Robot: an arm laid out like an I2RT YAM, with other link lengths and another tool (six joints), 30 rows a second.
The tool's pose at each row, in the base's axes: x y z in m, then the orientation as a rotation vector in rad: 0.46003, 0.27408, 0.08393, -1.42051, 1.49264, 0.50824; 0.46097, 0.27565, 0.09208, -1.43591, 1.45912, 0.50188; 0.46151, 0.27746, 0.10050, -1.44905, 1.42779, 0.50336; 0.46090, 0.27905, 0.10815, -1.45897, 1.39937, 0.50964; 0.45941, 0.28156, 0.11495, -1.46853, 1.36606, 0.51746; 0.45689, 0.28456, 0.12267, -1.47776, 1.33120, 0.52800; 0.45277, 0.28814, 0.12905, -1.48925, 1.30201, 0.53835; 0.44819, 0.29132, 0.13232, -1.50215, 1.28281, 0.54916; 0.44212, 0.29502, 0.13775, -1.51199, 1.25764, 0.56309; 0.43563, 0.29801, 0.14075, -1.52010, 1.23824, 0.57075; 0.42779, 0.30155, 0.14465, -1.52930, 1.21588, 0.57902
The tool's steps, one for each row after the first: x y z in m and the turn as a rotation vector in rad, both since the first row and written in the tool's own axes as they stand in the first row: -0.00753, -0.00306, -0.00193, -0.00295, -0.01387, -0.02859; -0.01547, -0.00578, -0.00391, -0.00960, -0.03006, -0.05160; -0.02284, -0.00725, -0.00616, -0.01748, -0.04742, -0.06951; -0.03010, -0.00743, -0.00758, -0.02587, -0.06878, -0.08948; -0.03855, -0.00684, -0.00936, -0.03588, -0.09223, -0.10904; -0.04642, -0.00422, -0.01065, -0.04802, -0.11049, -0.12623; -0.05154, -0.00029, -0.01107, -0.06225, -0.12129, -0.13781; -0.05898, 0.00445, -0.01254, -0.07611, -0.13867, -0.15029; -0.06408, 0.01017, -0.01368, -0.08539, -0.15057, -0.16149; -0.07043, 0.01699, -0.01523, -0.09579, -0.16406, -0.17457
